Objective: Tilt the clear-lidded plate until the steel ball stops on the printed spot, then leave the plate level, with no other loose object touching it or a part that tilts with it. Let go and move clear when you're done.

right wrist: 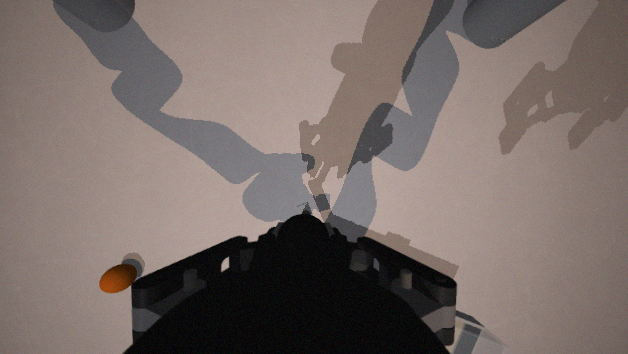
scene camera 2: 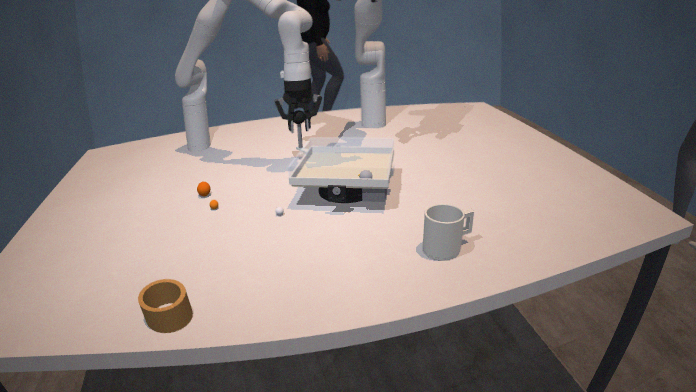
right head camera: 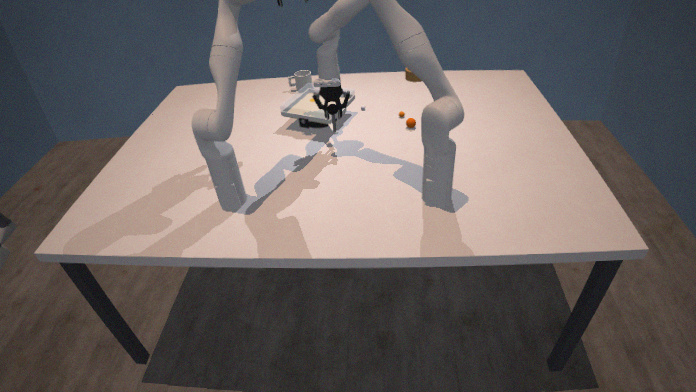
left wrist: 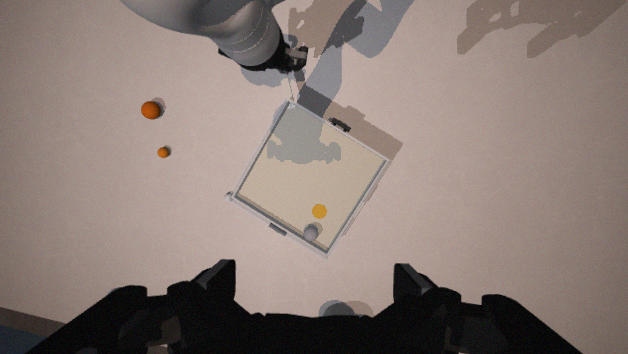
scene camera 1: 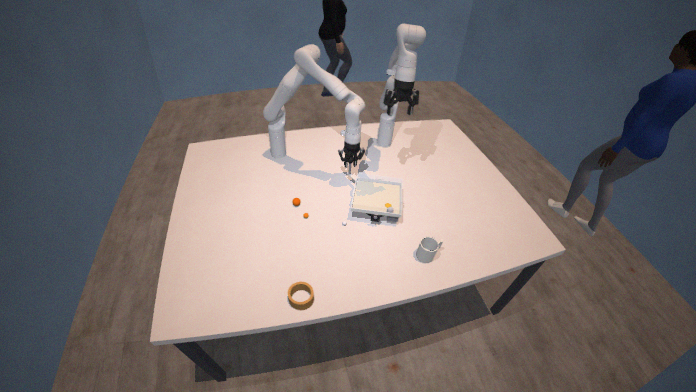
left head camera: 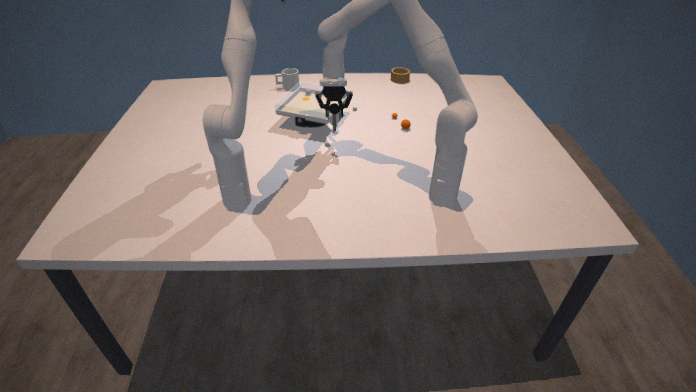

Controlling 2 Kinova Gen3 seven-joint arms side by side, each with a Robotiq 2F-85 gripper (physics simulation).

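The clear-lidded plate (left head camera: 302, 115) (right head camera: 305, 118) (scene camera 1: 377, 212) (scene camera 2: 340, 183) (left wrist: 305, 242) stands on a dark support; its exact slope is hard to judge. The grey steel ball (scene camera 1: 390, 210) (scene camera 2: 366, 175) (left wrist: 310, 233) lies inside, near the wall facing scene camera 2, close beside the orange spot (left head camera: 305, 99) (scene camera 1: 388, 205) (left wrist: 319, 211). My right gripper (left head camera: 334, 114) (scene camera 1: 350, 164) (scene camera 2: 299, 126) is shut on a black knob (scene camera 2: 299, 116) atop a thin rod (scene camera 2: 300, 137) that reaches down to the plate's corner. My left gripper (scene camera 1: 400, 111) (left wrist: 314, 279) is open and empty, high above the table.
A small white ball (scene camera 1: 344, 223) (scene camera 2: 279, 211) (left wrist: 229, 196) lies on the table near the plate. Two orange balls (scene camera 2: 203, 189) (scene camera 2: 214, 204) lie further left in scene camera 2. A grey mug (scene camera 1: 426, 250) (scene camera 2: 442, 235) and a brown ring (scene camera 1: 290, 295) (scene camera 2: 167, 318) stand nearer that camera.
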